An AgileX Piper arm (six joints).
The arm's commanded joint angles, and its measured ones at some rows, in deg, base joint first. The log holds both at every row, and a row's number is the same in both.
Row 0, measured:
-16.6, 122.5, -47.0, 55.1, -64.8, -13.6
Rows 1 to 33, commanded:
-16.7, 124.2, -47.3, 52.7, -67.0, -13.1
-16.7, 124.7, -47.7, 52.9, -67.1, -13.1
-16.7, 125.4, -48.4, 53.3, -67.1, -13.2
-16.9, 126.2, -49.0, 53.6, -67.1, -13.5
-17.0, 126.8, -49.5, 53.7, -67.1, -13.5
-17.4, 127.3, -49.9, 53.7, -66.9, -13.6
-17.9, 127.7, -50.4, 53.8, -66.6, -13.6
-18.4, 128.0, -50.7, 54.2, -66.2, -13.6
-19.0, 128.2, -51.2, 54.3, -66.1, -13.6
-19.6, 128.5, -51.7, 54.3, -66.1, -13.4
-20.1, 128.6, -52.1, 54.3, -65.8, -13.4
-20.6, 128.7, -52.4, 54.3, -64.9, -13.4
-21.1, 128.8, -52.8, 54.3, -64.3, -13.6
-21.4, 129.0, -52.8, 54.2, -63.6, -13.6
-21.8, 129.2, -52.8, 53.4, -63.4, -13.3
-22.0, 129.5, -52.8, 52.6, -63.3, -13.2
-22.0, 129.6, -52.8, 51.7, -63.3, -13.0
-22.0, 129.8, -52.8, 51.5, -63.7, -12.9
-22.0, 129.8, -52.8, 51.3, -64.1, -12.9
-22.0, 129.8, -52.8, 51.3, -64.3, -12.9
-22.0, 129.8, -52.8, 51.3, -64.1, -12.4
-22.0, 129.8, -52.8, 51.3, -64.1, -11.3
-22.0, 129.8, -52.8, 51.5, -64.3, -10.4
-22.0, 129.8, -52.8, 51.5, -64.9, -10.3
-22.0, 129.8, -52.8, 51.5, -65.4, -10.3
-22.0, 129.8, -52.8, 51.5, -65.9, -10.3
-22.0, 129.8, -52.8, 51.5, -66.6, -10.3
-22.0, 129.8, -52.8, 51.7, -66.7, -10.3
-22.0, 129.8, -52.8, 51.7, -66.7, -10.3
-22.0, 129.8, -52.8, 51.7, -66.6, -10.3
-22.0, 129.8, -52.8, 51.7, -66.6, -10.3
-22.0, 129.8, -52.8, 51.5, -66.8, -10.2
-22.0, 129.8, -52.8, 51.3, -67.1, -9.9
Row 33, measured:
-22.0, 129.8, -52.5, 52.2, -65.6, -10.4
